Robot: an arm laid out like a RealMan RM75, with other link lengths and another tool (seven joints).
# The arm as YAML. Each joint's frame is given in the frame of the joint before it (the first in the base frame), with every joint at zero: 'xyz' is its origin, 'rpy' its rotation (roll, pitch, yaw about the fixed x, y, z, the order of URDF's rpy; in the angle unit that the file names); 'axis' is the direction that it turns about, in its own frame. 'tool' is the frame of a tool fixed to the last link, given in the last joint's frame.
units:
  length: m
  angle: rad
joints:
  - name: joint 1
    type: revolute
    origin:
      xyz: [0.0, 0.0, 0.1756]
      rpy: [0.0, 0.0, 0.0]
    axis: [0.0, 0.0, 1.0]
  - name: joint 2
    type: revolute
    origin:
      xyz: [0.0, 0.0, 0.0]
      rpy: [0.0, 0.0, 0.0]
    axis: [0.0, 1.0, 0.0]
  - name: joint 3
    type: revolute
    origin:
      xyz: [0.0, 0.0, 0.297]
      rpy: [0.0, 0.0, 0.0]
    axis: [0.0, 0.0, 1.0]
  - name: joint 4
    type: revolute
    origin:
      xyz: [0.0, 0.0, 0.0]
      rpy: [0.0, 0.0, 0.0]
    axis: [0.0, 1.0, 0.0]
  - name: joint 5
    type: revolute
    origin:
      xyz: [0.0, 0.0, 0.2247]
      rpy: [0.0, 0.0, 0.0]
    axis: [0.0, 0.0, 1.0]
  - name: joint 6
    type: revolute
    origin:
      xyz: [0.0, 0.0, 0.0]
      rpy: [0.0, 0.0, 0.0]
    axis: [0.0, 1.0, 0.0]
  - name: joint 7
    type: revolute
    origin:
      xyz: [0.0, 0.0, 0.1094]
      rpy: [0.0, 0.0, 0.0]
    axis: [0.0, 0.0, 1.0]
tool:
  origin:
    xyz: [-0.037, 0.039, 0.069]
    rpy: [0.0, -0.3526, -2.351]
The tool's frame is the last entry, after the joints.
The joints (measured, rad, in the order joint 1, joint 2, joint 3, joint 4, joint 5, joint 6, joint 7), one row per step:
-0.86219 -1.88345 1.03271 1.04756 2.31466 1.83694 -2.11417
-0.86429 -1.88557 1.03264 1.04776 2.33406 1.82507 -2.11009
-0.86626 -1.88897 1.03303 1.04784 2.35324 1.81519 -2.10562
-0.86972 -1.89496 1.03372 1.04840 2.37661 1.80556 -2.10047
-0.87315 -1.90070 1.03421 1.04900 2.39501 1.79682 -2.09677
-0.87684 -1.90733 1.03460 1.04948 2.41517 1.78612 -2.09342
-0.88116 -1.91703 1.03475 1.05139 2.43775 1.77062 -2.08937
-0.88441 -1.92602 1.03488 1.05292 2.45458 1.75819 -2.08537
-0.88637 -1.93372 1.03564 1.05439 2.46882 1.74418 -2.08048
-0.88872 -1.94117 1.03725 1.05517 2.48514 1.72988 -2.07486
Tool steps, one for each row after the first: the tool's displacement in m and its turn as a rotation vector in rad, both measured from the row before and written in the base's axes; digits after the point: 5 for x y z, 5 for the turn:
-0.00191 0.00260 -0.00061 0.01262 0.01574 -0.00326
-0.00184 0.00198 -0.00104 0.00918 0.01536 -0.00343
-0.00154 0.00191 -0.00184 0.00755 0.01809 -0.00512
-0.00074 0.00170 -0.00186 0.00645 0.01347 -0.00495
-0.00076 0.00197 -0.00219 0.00800 0.01430 -0.00496
-0.00024 0.00264 -0.00334 0.01144 0.01420 -0.00824
0.00007 0.00186 -0.00321 0.00777 0.00953 -0.00766
-0.00025 0.00203 -0.00286 0.00911 0.00829 -0.00865
-0.00057 0.00213 -0.00273 0.00880 0.01110 -0.00927

